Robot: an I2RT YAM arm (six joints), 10 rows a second.
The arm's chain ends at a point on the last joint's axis. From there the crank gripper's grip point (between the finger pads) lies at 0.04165 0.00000 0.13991 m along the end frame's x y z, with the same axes.
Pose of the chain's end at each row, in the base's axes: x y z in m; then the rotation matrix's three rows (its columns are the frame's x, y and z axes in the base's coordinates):
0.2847, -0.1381, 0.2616; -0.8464, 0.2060, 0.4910; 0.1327, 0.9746, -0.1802; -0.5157, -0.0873, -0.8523
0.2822, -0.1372, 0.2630; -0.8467, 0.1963, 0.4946; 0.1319, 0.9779, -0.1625; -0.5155, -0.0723, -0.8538
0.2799, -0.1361, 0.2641; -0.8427, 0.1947, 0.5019; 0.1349, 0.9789, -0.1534; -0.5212, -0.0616, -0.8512
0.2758, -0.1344, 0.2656; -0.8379, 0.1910, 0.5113; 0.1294, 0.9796, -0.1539; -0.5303, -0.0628, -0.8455
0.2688, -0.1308, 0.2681; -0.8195, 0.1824, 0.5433; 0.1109, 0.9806, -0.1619; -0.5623, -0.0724, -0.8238
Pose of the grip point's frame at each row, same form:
0.3181, -0.1578, 0.1209; -0.8464, 0.2060, 0.4910; 0.1327, 0.9746, -0.1802; -0.5157, -0.0873, -0.8523
0.3161, -0.1544, 0.1221; -0.8467, 0.1963, 0.4946; 0.1319, 0.9779, -0.1625; -0.5155, -0.0723, -0.8538
0.3150, -0.1519, 0.1233; -0.8427, 0.1947, 0.5019; 0.1349, 0.9789, -0.1534; -0.5212, -0.0616, -0.8512
0.3124, -0.1505, 0.1252; -0.8379, 0.1910, 0.5113; 0.1294, 0.9796, -0.1539; -0.5303, -0.0628, -0.8455
0.3107, -0.1488, 0.1294; -0.8195, 0.1824, 0.5433; 0.1109, 0.9806, -0.1619; -0.5623, -0.0724, -0.8238

